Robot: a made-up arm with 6 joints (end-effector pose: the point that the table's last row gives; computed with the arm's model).
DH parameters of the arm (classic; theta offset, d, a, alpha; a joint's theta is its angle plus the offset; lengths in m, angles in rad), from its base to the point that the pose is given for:
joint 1: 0 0.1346 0 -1.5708
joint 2: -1.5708 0 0.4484 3.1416
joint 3: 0 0 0 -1.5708
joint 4: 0 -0.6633 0 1.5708
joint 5: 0 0.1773 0 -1.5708
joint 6: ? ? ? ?
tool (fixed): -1.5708 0 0 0
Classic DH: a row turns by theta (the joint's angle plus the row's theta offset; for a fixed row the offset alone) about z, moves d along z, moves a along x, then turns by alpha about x.
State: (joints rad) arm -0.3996 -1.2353 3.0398 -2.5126 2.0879 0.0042
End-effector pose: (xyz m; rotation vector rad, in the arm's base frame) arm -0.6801 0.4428 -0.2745 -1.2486 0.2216 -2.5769
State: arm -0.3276 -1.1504 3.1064 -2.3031 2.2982 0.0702
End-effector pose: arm -0.7379 0.3760 -0.2200 -1.4135 0.1552 -2.2047
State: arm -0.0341 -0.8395 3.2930 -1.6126 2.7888 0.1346
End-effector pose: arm -0.8446 0.0362 -0.0237 -1.4105 -0.4065 -1.0928
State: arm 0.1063 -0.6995 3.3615 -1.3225 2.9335 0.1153
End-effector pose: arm -0.8182 -0.1311 0.0544 -1.2052 -0.6283 -0.6733
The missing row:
joint 6: 1.5708 0 0 1.5708
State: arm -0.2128 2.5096 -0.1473 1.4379 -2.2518 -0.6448
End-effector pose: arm -0.2397 0.0277 -0.6917 1.9164 -1.4948 -0.0296
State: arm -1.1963 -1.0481 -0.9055 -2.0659 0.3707 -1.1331
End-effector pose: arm 0.1846 -0.2393 0.2983 -2.2164 2.1116 -0.0367
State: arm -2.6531 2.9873 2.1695 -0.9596 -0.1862 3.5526
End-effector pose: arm -0.4156 -0.1056 -0.8917 -0.3727 2.0283 -0.3742
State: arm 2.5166 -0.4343 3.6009 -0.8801 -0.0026 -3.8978
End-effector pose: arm 0.6425 -0.3243 0.1101 1.7409 0.1885 -1.1898
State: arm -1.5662 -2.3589 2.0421 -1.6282 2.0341 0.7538
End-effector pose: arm 0.0070 0.6880 -0.7605 0.6565 -1.4969 2.5038
